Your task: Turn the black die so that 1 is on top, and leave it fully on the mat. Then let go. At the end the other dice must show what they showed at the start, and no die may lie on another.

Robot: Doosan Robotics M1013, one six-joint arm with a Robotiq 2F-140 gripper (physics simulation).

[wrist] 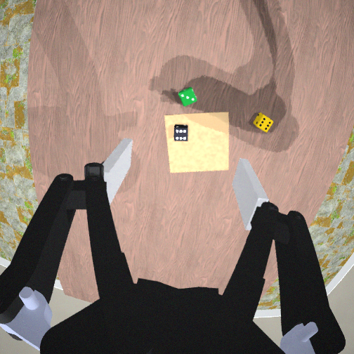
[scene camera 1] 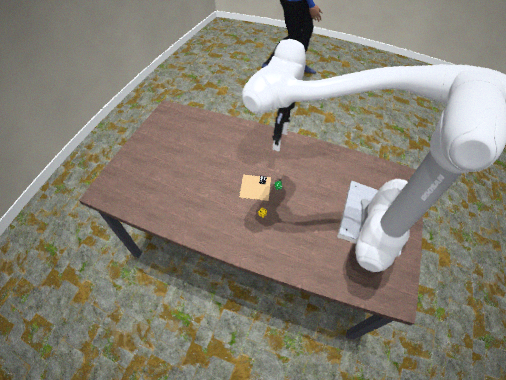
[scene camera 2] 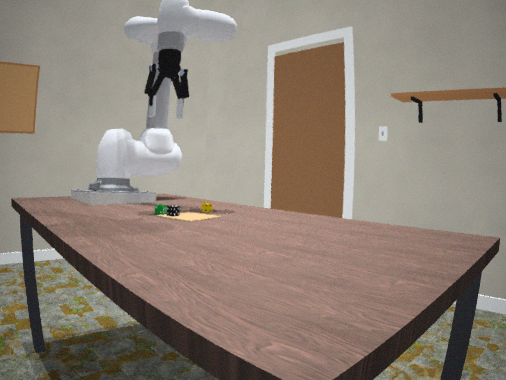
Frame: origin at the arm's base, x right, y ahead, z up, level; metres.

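Seen in the pictures: gripper, fingertip midpoint: (scene camera 1: 280, 141) (scene camera 2: 166, 117); arm's base, link origin: (scene camera 2: 112, 191).
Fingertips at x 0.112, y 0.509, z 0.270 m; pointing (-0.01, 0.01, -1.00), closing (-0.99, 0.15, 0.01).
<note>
Pixels of each thing's top centre, then the offset from my fingertips to it. Level surfaces: height alone.
- black die, top centre: (scene camera 2: 173, 206) (scene camera 1: 263, 178) dx +0.010, dy +0.062, dz -0.276 m
- tan mat, top centre: (scene camera 2: 188, 215) (scene camera 1: 255, 187) dx -0.028, dy +0.091, dz -0.306 m
- green die, top centre: (scene camera 2: 160, 204) (scene camera 1: 278, 183) dx -0.002, dy -0.017, dz -0.279 m
- yellow die, top centre: (scene camera 2: 206, 203) (scene camera 1: 262, 210) dx -0.171, dy +0.029, dz -0.280 m
- brown table, surface height: dz -0.310 m
The black die (scene camera 1: 263, 180) (scene camera 2: 173, 210) (wrist: 180, 133) lies flat on the tan mat (scene camera 1: 250, 192) (scene camera 2: 197, 217) (wrist: 205, 157), near one corner and inside the edges. In the wrist view its top shows two rows of three pips, a 6. The green die (scene camera 1: 278, 185) (scene camera 2: 160, 209) (wrist: 187, 96) is on the table just off the mat, apart from the black die, with 3 on top. The yellow die (scene camera 1: 262, 213) (scene camera 2: 206, 207) (wrist: 263, 122) is on the table beside the mat, apparently with 6 on top. My gripper (scene camera 1: 276, 145) (scene camera 2: 166, 111) (wrist: 183, 161) is open and empty, high above the table, pointing down.
The brown table (scene camera 1: 175, 165) (scene camera 2: 300, 280) (wrist: 150, 250) carries the arm's light base plate (scene camera 1: 351, 210) (scene camera 2: 112, 198). The arm's shadow falls across the green and yellow dice. A person (scene camera 1: 298, 25) stands beyond the table's far edge.
</note>
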